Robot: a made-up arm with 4 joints.
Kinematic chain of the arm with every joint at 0, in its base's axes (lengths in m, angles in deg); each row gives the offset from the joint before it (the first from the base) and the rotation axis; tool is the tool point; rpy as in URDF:
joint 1: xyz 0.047 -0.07 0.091 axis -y
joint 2: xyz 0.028 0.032 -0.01 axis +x
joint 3: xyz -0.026 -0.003 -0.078 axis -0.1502 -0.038 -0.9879
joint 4: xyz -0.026 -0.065 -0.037 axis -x
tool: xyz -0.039 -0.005 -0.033 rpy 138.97 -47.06 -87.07
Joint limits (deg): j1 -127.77..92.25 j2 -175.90..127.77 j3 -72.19..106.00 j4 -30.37..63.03
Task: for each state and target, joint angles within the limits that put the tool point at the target. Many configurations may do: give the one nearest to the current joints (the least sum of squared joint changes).
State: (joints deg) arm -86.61 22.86 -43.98 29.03
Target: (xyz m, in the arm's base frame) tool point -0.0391 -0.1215 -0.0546
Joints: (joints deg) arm -42.55 9.21 -53.53 63.03
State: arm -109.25 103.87 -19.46 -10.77
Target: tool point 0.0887 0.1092 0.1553
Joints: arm -99.89 122.88 9.54 -29.80
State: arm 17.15 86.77 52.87 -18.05
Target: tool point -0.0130 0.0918 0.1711
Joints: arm -11.16 109.39 71.91 -28.40
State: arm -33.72 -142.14 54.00 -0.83
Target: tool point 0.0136 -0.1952 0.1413
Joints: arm -37.17 -119.44 93.88 -27.81
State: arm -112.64 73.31 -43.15 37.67
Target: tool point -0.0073 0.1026 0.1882
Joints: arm -127.77 97.04 -11.29 62.84
